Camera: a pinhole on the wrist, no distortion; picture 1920 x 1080 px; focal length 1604.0 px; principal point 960.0 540.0 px. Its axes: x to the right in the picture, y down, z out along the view. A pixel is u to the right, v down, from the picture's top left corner.
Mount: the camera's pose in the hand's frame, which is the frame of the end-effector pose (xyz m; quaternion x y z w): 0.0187 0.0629 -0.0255 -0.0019 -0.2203 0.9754 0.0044
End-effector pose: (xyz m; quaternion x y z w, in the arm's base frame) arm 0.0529 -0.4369 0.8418 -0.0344 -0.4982 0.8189 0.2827
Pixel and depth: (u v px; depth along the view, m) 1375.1 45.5 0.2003
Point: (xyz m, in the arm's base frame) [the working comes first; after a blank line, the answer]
In the camera's frame: 0.0518 -0.0618 0.2003

0.0056 -0.6099 0.8977
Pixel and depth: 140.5 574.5 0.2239
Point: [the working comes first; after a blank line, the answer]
In the camera's frame: -0.1144 0.0048 0.2239

-0.1000 -0.4973 0.9915
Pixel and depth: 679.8 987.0 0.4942
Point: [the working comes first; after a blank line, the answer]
In the camera's frame: -0.0863 0.1377 0.4942

-0.0364 -0.5803 1.2753
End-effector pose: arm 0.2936 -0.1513 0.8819 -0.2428 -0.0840 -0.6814 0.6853
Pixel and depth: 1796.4 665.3 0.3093
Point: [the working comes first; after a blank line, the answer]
In the camera's frame: 0.1613 0.0242 0.3093

0.2497 0.0907 1.0482
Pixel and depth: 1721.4 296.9 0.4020
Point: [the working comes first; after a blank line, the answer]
In the camera's frame: 0.1908 -0.0609 0.4020

0.3103 0.1690 1.1313
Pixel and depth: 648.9 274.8 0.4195
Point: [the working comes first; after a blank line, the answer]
In the camera's frame: -0.0814 -0.0694 0.4195

0.3278 -0.0650 1.2705
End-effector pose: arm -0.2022 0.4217 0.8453 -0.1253 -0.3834 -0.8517 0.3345
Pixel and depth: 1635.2 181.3 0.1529
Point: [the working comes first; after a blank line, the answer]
In the camera's frame: 0.0644 -0.0342 0.1529

-0.1541 0.5235 0.9256
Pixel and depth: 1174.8 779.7 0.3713
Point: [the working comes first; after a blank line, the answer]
In the camera's frame: 0.0497 0.0555 0.3713

-0.2869 0.7188 0.9391
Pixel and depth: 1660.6 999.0 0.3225
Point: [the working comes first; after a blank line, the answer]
In the camera's frame: 0.1409 0.0923 0.3225

-0.2241 0.7232 0.8492
